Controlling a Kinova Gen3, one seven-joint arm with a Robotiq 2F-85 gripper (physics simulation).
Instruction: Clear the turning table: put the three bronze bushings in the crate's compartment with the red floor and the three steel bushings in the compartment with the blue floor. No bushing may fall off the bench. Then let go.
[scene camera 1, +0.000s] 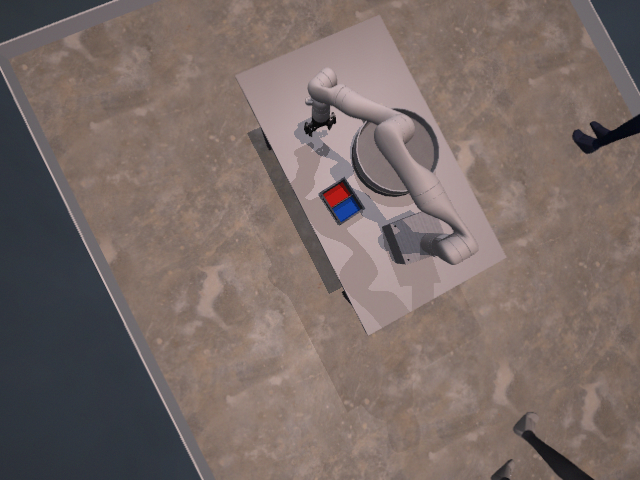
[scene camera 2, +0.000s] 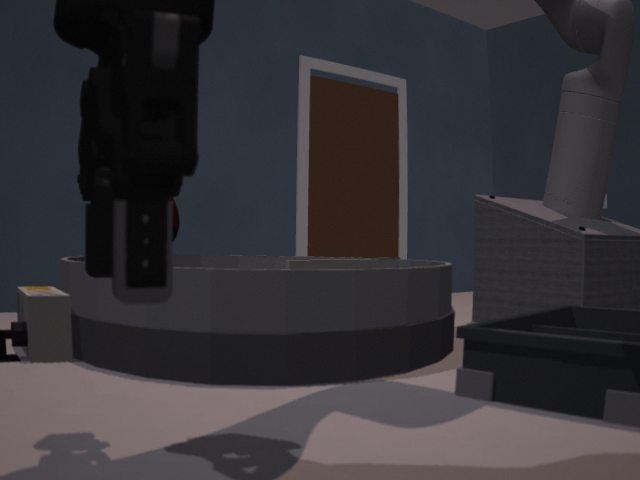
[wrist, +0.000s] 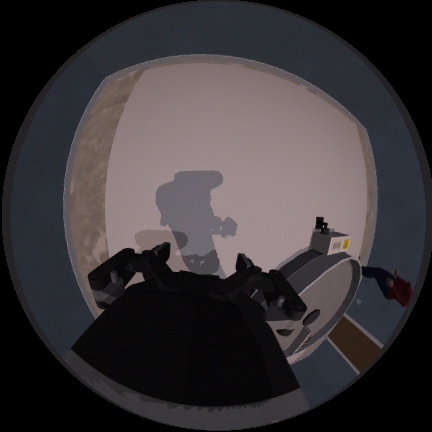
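Pixels of known places: gripper, fingertip midpoint: (scene camera 1: 319, 131) (scene camera 2: 120, 287) (wrist: 202, 255); arm's base at its link origin: (scene camera 1: 431, 243) (scene camera 2: 571, 211).
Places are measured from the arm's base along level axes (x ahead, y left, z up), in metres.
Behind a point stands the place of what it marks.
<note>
My gripper (scene camera 1: 320, 127) @(z -0.072, x 0.700, y 0.206 m) (scene camera 2: 121, 268) @(z -0.072, x 0.700, y 0.206 m) (wrist: 202, 255) @(z -0.072, x 0.700, y 0.206 m) is open and empty, pointing down above the bench, beside the turning table and beyond the red end of the crate. The turning table (scene camera 1: 374, 165) @(z -0.105, x 0.448, y 0.024 m) (scene camera 2: 284, 310) @(z -0.101, x 0.543, y 0.089 m) is a round grey disc with a raised rim; the arm covers part of it in scene camera 1. The crate (scene camera 1: 359, 204) @(z -0.124, x 0.308, y 0.176 m) (scene camera 2: 527, 361) @(z -0.127, x 0.452, y 0.242 m) is dark, with a red floor (scene camera 1: 336, 194) @(z -0.152, x 0.408, y 0.251 m) and a blue floor (scene camera 1: 346, 209) @(z -0.152, x 0.317, y 0.239 m); no bushing shows on either. I cannot make out any bronze or steel bushing. Dark spots on the disc in the wrist view are unclear.
The bench (scene camera 1: 361, 51) @(z -0.158, x 1.041, y -0.222 m) carries the arm's grey base block (scene camera 1: 391, 242) @(z -0.109, x 0.070, y 0.123 m) (scene camera 2: 527, 263) @(z -0.074, x 0.149, y 0.023 m). A pale box with a yellow label (scene camera 2: 46, 320) @(z -0.121, x 0.699, y -0.055 m) (wrist: 322, 242) @(z -0.120, x 0.698, y -0.055 m) stands against the turning table. The arm reaches over the turning table. A person (scene camera 1: 586, 142) (wrist: 401, 292) stands beyond the bench; other legs (scene camera 1: 527, 423) show farther off.
</note>
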